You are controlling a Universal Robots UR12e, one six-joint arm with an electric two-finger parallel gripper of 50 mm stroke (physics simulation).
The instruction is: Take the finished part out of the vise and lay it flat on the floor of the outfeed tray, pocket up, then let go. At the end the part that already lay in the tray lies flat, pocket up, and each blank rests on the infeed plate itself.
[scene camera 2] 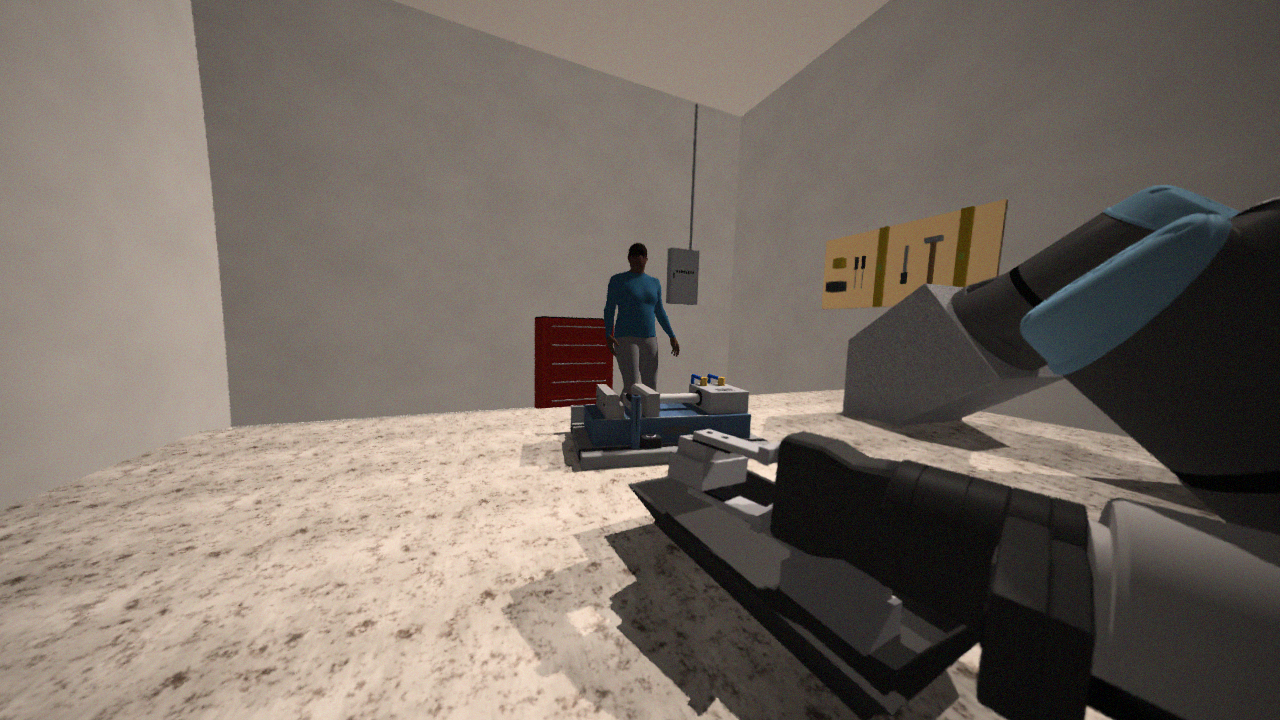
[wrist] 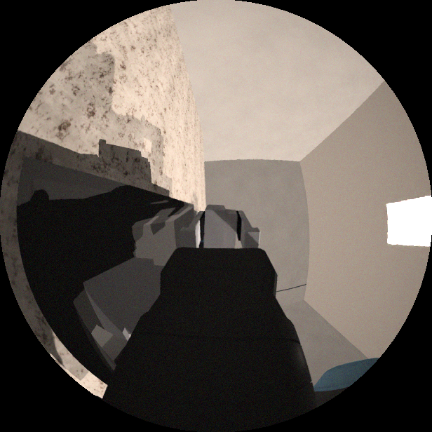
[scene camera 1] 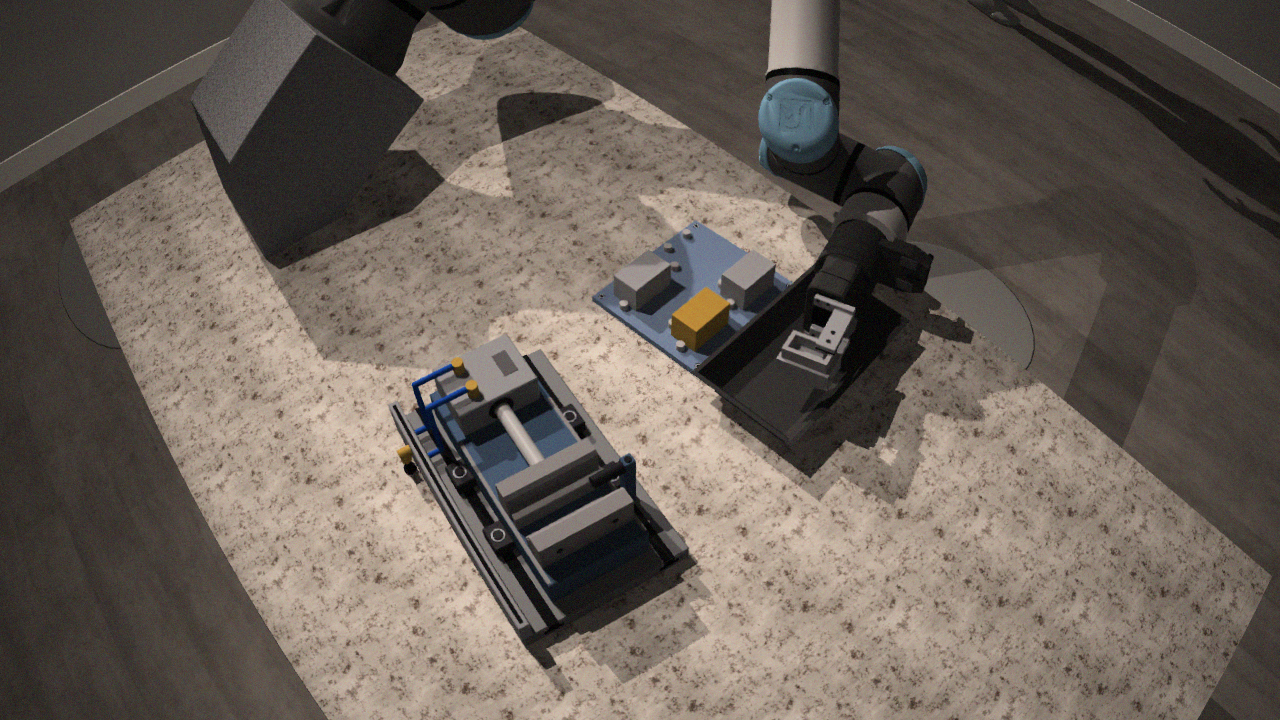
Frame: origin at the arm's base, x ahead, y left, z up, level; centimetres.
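Seen in the pictures: gripper, between the fingertips: (scene camera 2: 698,460) (scene camera 1: 822,363); arm's base, origin of its link: (scene camera 2: 994,328) (scene camera 1: 342,41).
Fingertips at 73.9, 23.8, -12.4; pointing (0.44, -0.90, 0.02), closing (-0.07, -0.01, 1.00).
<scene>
Pixels of each thing's top centre, then the offset from my fingertips to it, as dx, dy, dz. "spot": a spot on its surface instead.
- finished part, centre of its top: (scene camera 2: 710,435) (scene camera 1: 812,346) -1.4, -0.6, +1.9
- outfeed tray, a spot on its surface: (scene camera 2: 702,537) (scene camera 1: 794,402) spot: -1.4, -1.3, -7.6
- orange blank, centre of its top: (scene camera 1: 701,308) -16.1, -3.6, -4.5
- blue infeed plate, centre of its top: (scene camera 1: 697,290) -21.2, -0.2, -8.0
- vise, centre of its top: (scene camera 1: 522,440) (scene camera 2: 665,385) -8.4, -30.7, +1.1
My gripper (scene camera 1: 825,340) (scene camera 2: 716,445) (wrist: 220,219) is shut on the finished part (scene camera 1: 810,356) (scene camera 2: 702,467), a light grey block held roughly level, pocket up, over the outfeed tray (scene camera 1: 769,402) (scene camera 2: 702,537). In scene camera 2 it is near rim height; its gap to the tray floor is hard to tell. The part lying in the tray shows partly in scene camera 2, its side (scene camera 2: 836,600) in shadow beneath the gripper; its pocket is hidden. Two grey blanks (scene camera 1: 642,281) (scene camera 1: 748,281) and an orange blank (scene camera 1: 700,317) stand on the blue infeed plate (scene camera 1: 702,253).
The vise (scene camera 1: 559,476) (scene camera 2: 662,425) stands apart from the tray, with no part between its jaws. Small pins stand around the blanks. The tray wall runs right beside the infeed plate. A large grey box (scene camera 1: 313,134) (scene camera 2: 921,358) on another arm is at the far left in scene camera 1.
</scene>
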